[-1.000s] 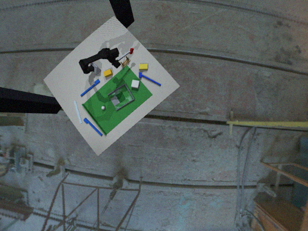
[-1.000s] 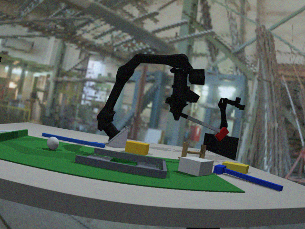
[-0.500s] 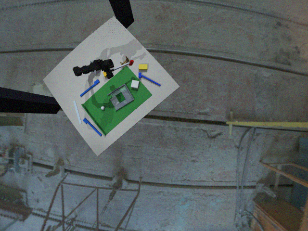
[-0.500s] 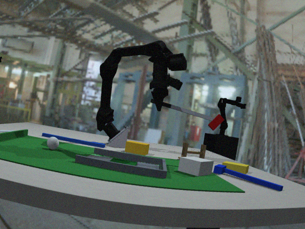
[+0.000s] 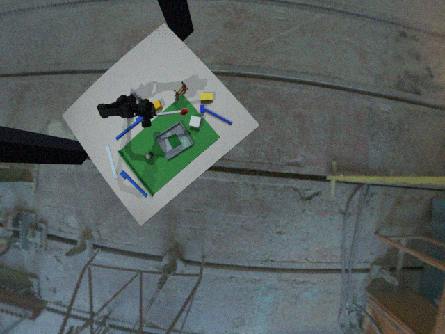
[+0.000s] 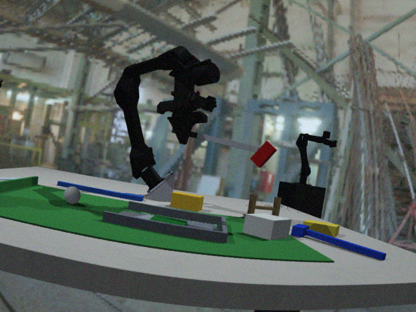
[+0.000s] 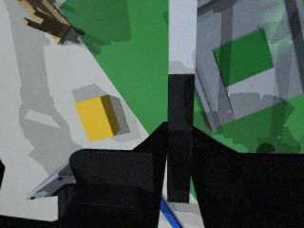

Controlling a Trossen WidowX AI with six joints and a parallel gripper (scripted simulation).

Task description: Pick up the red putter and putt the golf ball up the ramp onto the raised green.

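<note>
My gripper tip is now 90 mm to the right of the red putter, 70 mm short of it and 20 mm below it. The rest, counted from my gripper tip: white block (200 mm ahead, 190 mm to the left, 170 mm below); white golf ball (270 mm to the right, 170 mm below, 100 mm ahead); white bar (540 mm to the right, 190 mm below, 130 mm behind).
</note>
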